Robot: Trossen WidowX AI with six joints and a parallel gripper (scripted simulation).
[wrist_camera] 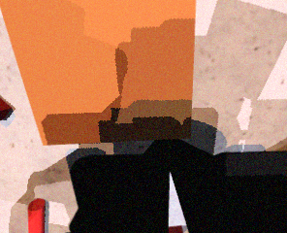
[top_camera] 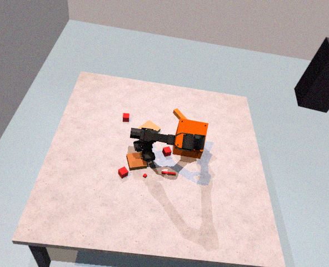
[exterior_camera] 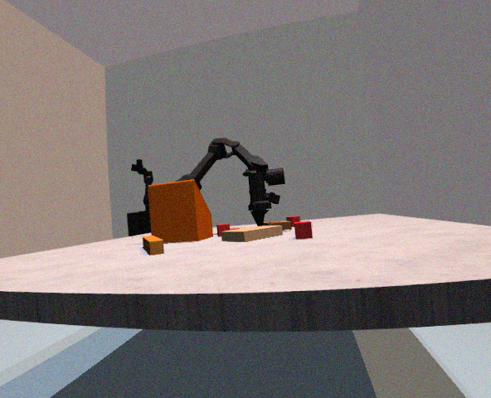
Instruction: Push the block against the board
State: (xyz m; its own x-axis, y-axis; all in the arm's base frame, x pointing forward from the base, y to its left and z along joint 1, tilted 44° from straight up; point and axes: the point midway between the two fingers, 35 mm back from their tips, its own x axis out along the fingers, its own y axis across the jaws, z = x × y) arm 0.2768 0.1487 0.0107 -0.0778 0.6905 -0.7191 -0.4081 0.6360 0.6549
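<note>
Right now my gripper tip is 30 mm past the tiny red piece and 140 mm to the right of it. From my gripper tip the other things lie so: thin red stick (160 mm behind, 80 mm to the left); then tan board (30 mm ahead, 190 mm to the right, 10 mm above); then orange square block (40 mm ahead, 60 mm to the left, 10 mm above).
</note>
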